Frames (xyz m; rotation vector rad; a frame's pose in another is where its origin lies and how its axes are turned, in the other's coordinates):
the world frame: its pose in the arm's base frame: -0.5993 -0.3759 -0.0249 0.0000 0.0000 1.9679
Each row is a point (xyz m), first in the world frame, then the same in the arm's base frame.
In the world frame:
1: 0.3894 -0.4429 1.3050
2: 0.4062 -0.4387 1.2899
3: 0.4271 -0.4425 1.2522
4: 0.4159 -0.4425 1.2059
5: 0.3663 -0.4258 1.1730
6: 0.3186 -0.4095 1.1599
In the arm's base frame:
1: -0.3415 0.1545 1.2801
2: -0.3518 0.1684 1.2650
3: -0.3564 0.1891 1.2273
4: -0.3521 0.1788 1.1810
5: -0.3483 0.1266 1.1481
6: -0.3449 0.0763 1.1350

